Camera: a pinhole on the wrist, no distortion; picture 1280 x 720 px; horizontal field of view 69.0 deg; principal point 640.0 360.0 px. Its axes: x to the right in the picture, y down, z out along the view. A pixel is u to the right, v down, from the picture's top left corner.
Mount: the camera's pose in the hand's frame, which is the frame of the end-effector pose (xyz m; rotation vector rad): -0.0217 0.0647 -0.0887 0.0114 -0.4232 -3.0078
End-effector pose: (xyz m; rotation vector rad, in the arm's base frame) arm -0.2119 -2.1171 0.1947 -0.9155 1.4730 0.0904
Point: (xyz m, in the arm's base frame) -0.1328 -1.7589 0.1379
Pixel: 804.9 222.9
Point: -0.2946 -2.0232 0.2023
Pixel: 1060.3 93.1
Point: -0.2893 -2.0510 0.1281
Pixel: 195.9 53.2
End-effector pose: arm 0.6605 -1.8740 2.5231 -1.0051 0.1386 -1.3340
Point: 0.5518 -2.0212 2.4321
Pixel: behind the camera
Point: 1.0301 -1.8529 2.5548
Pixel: 290.5 191.3
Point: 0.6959 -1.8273 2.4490
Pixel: 1057.1 512.8
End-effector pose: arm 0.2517 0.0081 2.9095 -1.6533 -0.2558 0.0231
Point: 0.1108 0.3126 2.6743
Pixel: 809.9 346.7
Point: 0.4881 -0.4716 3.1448
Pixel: behind the camera
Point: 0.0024 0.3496 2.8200
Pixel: 1010.5 675.8
